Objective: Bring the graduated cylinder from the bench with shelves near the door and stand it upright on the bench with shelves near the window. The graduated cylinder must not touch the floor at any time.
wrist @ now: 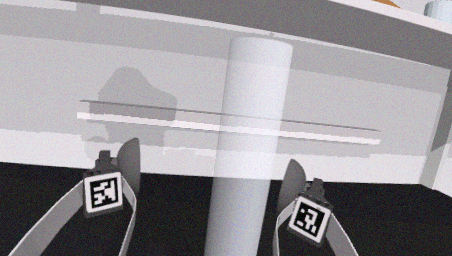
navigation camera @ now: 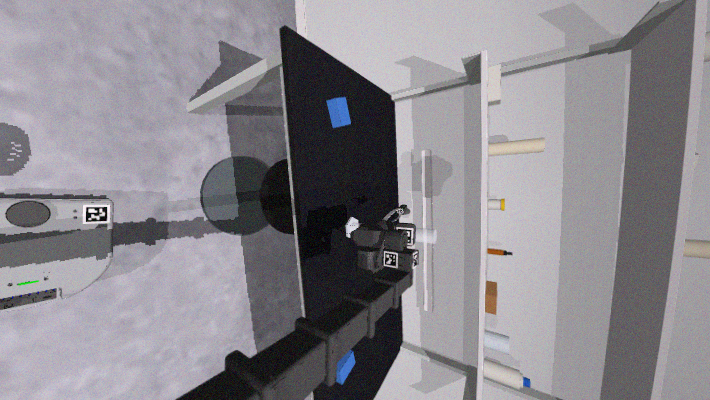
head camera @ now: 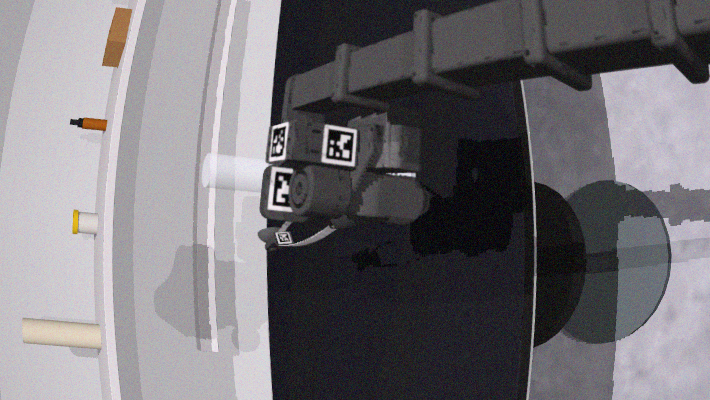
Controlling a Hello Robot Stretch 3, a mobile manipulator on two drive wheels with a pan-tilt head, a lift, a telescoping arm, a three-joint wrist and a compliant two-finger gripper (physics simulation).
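Frame: origin at the robot's base, x right, y back, z down, level; millimetres.
Where they show: gripper, fingertip midpoint: [wrist: 212, 168]; robot's base, origin of the base link: [navigation camera: 30, 212].
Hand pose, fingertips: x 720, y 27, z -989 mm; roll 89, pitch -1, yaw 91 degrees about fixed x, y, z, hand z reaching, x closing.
Observation:
Each offset is from my fingertips to the top centre of the thing. "pt": to the spot under its first point. Level surfaces: height alone.
The graduated cylinder {dx +14, dy +25, dz -94 mm} [head camera: 232, 172] [navigation camera: 426, 236] [wrist: 250, 125] is tall, clear and whitish. It stands upright on the black bench top {dz +227 mm} [head camera: 350, 350] [navigation camera: 345, 165] [wrist: 30, 205]. Its white foot shows beside the wrist in the navigation view; the wrist hides its lower part in the head view. My gripper [head camera: 271, 200] [navigation camera: 406, 231] [wrist: 212, 168] is open. In the wrist view its fingers stand on either side of the cylinder, with a gap at each side, the right one narrower. In the head and navigation views one finger is hidden behind the wrist.
Above the bench a shelf [navigation camera: 483, 125] holds an orange bottle {pt dx +406, dy +126, dz -260 mm} [head camera: 94, 124] [navigation camera: 497, 252], a yellow-lidded jar {pt dx +378, dy -79, dz -252 mm} [head camera: 88, 223] [navigation camera: 495, 204], a cream cylinder {pt dx +311, dy -295, dz -317 mm} [head camera: 62, 332] [navigation camera: 517, 145] and a brown box {pt dx +314, dy +293, dz -251 mm} [head camera: 117, 37] [navigation camera: 491, 297]. Blue blocks {dx -107, dy -390, dz +187 mm} [navigation camera: 339, 112] {dx -53, dy +528, dz +187 mm} [navigation camera: 345, 367] lie on the bench. A round stool {pt dx -147, dy -151, dz +959 mm} [head camera: 642, 285] [navigation camera: 217, 195] stands at its front.

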